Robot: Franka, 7 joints.
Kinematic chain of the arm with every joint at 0, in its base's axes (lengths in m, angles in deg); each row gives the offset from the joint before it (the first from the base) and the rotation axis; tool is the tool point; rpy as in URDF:
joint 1: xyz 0 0 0.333 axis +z
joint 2: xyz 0 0 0 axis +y
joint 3: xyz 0 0 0.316 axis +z
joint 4: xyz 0.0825 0 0 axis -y
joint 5: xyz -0.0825 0 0.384 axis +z
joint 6: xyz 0 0 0 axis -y
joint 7: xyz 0.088 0 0 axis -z
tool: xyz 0 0 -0.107 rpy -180 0 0
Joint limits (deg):
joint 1: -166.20..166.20
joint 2: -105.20..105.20
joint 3: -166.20..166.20
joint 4: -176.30..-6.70
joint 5: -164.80..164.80
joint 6: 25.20..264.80
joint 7: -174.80..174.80
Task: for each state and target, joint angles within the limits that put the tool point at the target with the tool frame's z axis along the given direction. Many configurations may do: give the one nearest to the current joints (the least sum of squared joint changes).
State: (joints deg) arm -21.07 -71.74 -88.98 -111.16 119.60 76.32 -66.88
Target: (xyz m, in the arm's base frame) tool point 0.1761 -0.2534 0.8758 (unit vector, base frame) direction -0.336 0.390 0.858
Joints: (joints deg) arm 16.15 -50.51 -40.35 -116.49 134.28 76.73 -66.88
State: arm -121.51 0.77 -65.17 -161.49 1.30 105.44 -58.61
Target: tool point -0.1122 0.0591 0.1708 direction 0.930 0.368 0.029
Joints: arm -115.86 14.95 -60.28 -172.39 -16.83 92.04 -58.61
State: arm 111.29 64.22 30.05 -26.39 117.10 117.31 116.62
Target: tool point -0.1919 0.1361 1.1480 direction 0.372 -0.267 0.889
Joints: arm 130.38 13.80 54.62 -8.40 140.96 132.98 116.62
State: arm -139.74 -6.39 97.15 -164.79 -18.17 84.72 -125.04
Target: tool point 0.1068 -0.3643 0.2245 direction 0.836 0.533 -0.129
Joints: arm -159.43 31.23 69.89 -145.10 41.72 104.05 -125.04
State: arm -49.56 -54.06 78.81 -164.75 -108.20 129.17 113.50
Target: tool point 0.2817 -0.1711 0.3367 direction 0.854 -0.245 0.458
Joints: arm -91.69 -80.87 93.41 -174.19 -146.49 103.16 113.50
